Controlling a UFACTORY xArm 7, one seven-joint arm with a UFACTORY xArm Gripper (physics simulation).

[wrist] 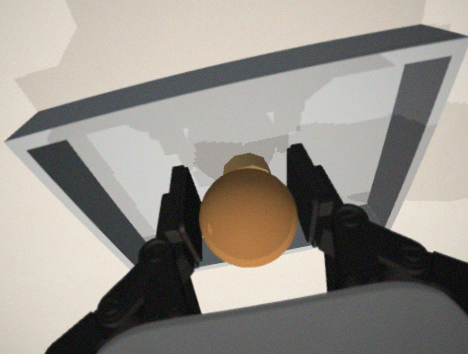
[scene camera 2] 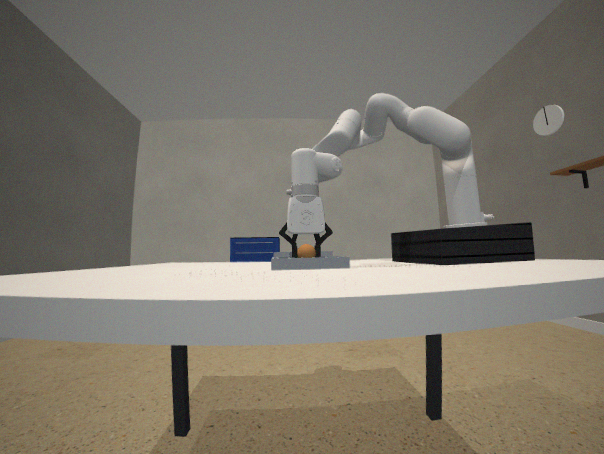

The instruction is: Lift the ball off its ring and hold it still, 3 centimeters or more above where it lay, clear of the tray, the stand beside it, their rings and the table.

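Frame: origin at the arm's base, x ahead, y left, z up, level; centimetres.
Where they show: gripper, fingertip midpoint: (wrist: 240,175); arm's base, link origin: (scene camera 2: 465,227).
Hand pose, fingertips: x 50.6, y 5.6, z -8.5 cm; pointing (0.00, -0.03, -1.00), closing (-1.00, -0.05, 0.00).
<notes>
Things, the pixels of their top centre, and the offset from my fingertips. Level surfaces: height alone.
- orange ball, top centre: (wrist: 256,261) (scene camera 2: 306,244) dy +1.3, dx -0.1, dz +4.3 cm
- grey tray, top centre: (wrist: 252,201) (scene camera 2: 308,257) dy +1.3, dx -0.4, dz +0.8 cm
- white table, surface height: dz -2.0 cm
An orange ball (scene camera 2: 306,250) (wrist: 248,217) sits low in the grey tray (scene camera 2: 310,263) (wrist: 225,63), its underside hidden by the tray's front wall in the scene view. A darker ochre, faceted piece (wrist: 246,162) shows past the ball's far edge in the wrist view; whether it is the ring I cannot tell. My gripper (scene camera 2: 306,254) (wrist: 240,175) points straight down, with its black fingers reaching inside the tray. The finger pads are against the ball's two opposite sides, shut on it. A gap between ball and ring cannot be made out. The stand does not show clearly.
The tray stands on the white table (scene camera 2: 200,285) (wrist: 50,215), its walls close around the fingers. A blue box (scene camera 2: 255,249) shows behind the tray at the left. The black base block (scene camera 2: 460,245) under the arm is at the right.
</notes>
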